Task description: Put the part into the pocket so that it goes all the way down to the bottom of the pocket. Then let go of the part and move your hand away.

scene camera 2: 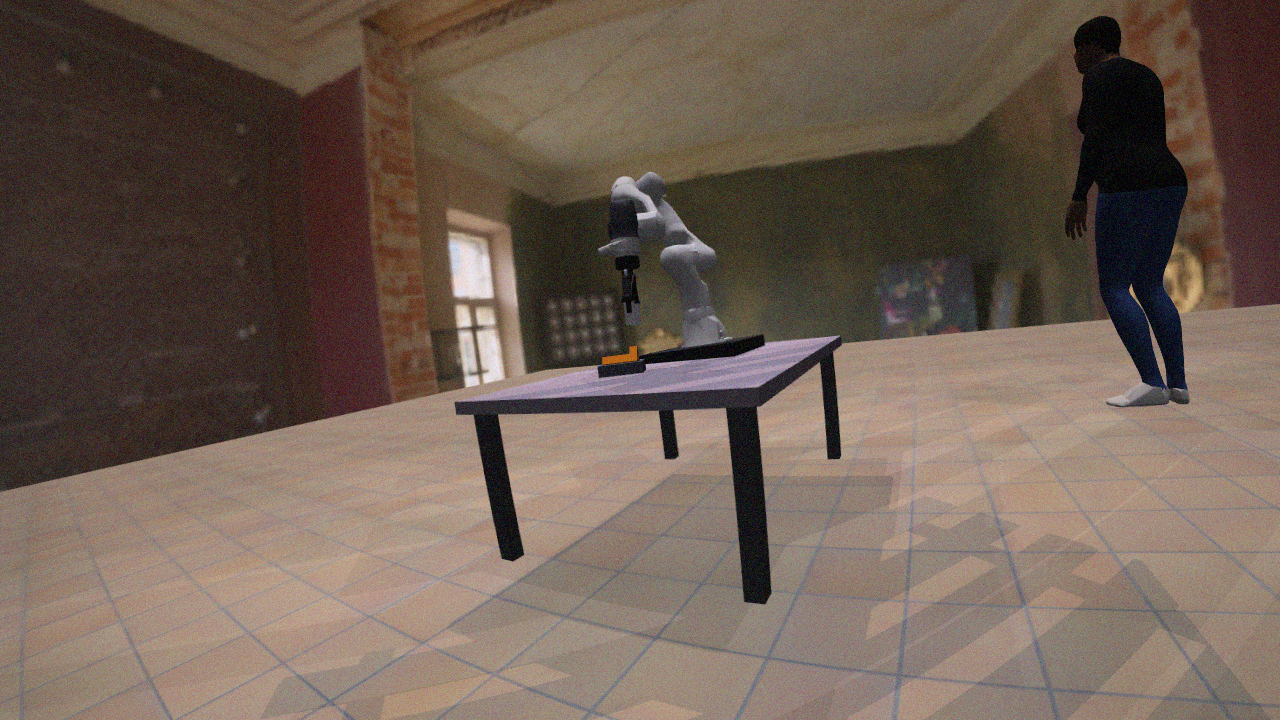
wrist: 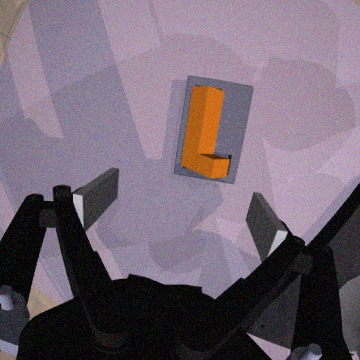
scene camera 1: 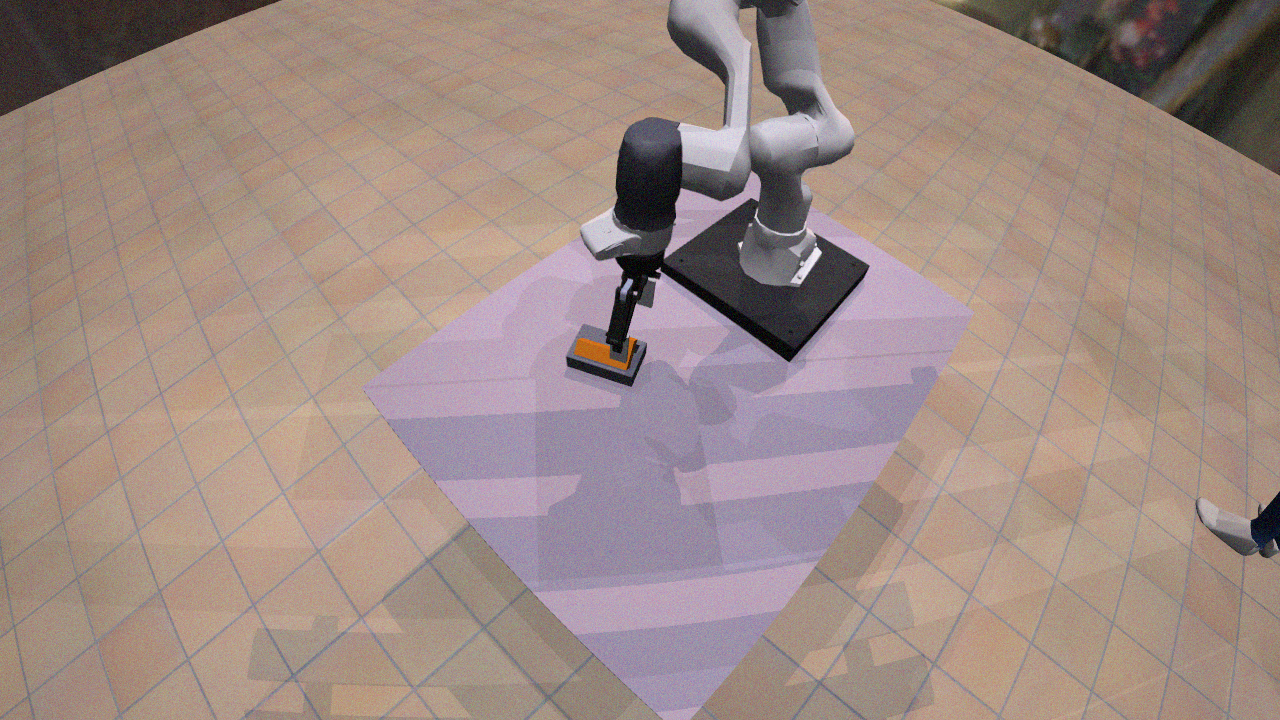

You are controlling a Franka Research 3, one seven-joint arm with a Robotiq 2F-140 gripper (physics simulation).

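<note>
The orange L-shaped part (scene camera 1: 594, 352) (scene camera 2: 617, 360) (wrist: 211, 122) sits in the pocket of the dark grey block (scene camera 1: 601, 371) (scene camera 2: 621, 368) (wrist: 236, 115). It stands above the block's top face. In scene camera 2 its right end looks higher than its left; whether it is tilted I cannot tell for certain. In the wrist view a thin dark gap shows beside the short leg. The pocket's bottom is hidden. My gripper (scene camera 1: 631, 320) (scene camera 2: 631, 315) (wrist: 182, 194) is open and empty, above the block and apart from the part.
The block rests on the purple table (scene camera 1: 626, 501) (scene camera 2: 698, 380). The black base plate (scene camera 1: 792, 335) of the arm (scene camera 1: 778, 179) (scene camera 2: 689, 268) stands to the right of and behind the block. A person (scene camera 2: 1129, 125) stands on the floor at the right, away from the table.
</note>
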